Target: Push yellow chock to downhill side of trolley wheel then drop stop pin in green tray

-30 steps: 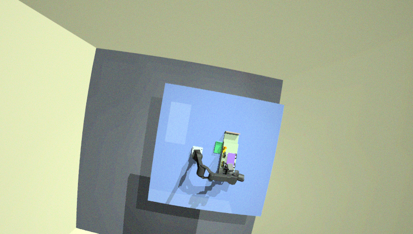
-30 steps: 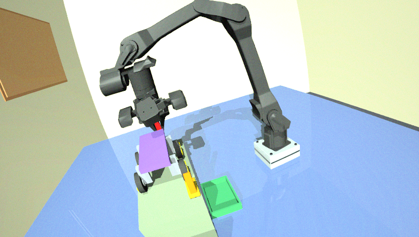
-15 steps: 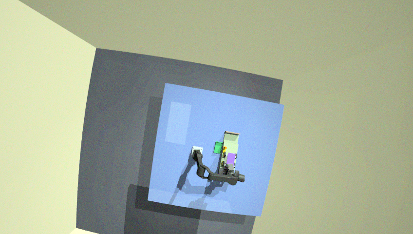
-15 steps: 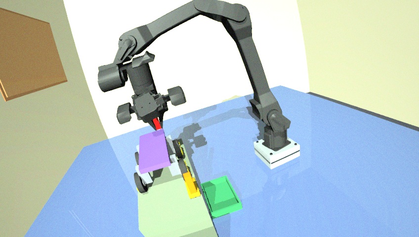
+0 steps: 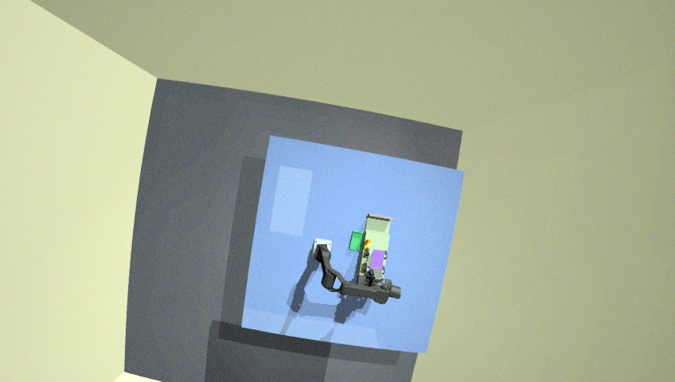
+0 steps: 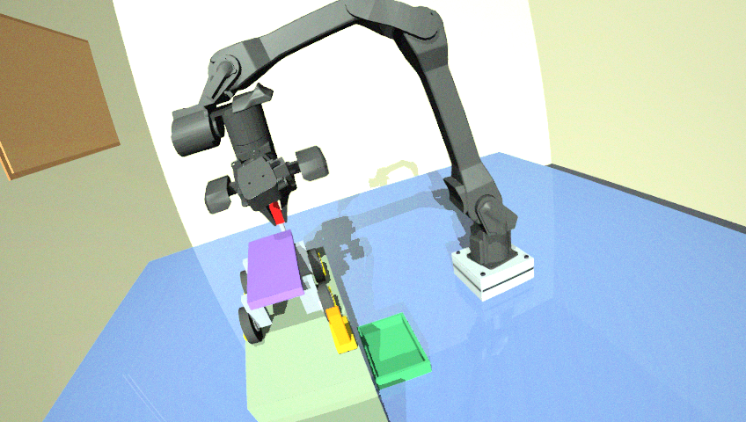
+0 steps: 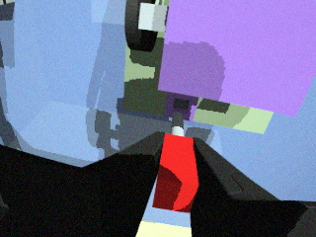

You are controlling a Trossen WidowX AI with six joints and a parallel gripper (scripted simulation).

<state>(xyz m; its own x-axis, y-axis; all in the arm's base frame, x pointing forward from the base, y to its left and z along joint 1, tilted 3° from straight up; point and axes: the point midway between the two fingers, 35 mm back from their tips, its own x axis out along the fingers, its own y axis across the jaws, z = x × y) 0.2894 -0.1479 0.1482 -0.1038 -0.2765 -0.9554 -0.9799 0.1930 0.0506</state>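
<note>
Now: gripper tip 190 mm to the right of the yellow chock and 90 mm above it. From my gripper tip the other things lie so: red-headed stop pin: right at my gripper tip; then trolley: 40 mm ahead, 90 mm to the left, 60 mm below; then pale green ramp: 40 mm ahead, 100 mm to the left, 120 mm below.
</note>
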